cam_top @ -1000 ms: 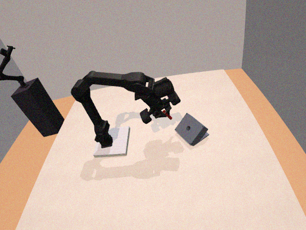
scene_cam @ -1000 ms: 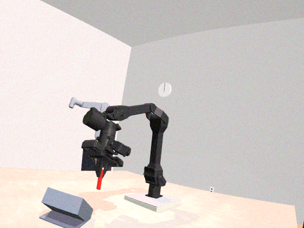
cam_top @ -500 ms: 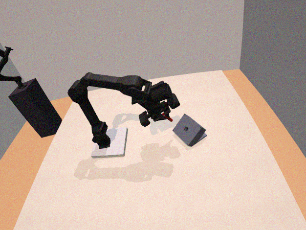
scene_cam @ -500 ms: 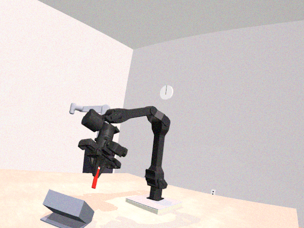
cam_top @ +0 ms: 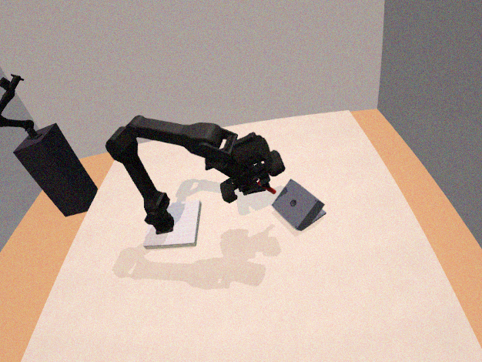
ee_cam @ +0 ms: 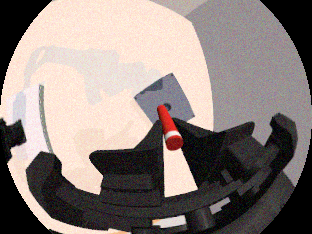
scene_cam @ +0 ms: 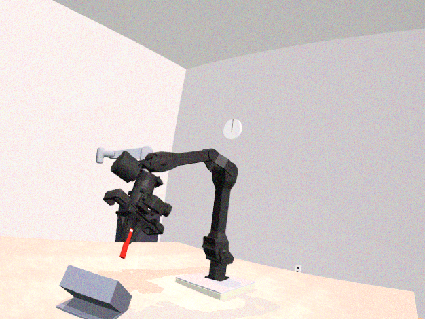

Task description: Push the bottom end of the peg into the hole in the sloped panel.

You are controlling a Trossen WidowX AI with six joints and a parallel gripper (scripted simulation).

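My gripper tip is now 9 cm short of the grey sloped panel, 1 cm to the right of it and 12 cm above it. Round my gripper tip: red peg: 1 cm behind, 1 cm above.
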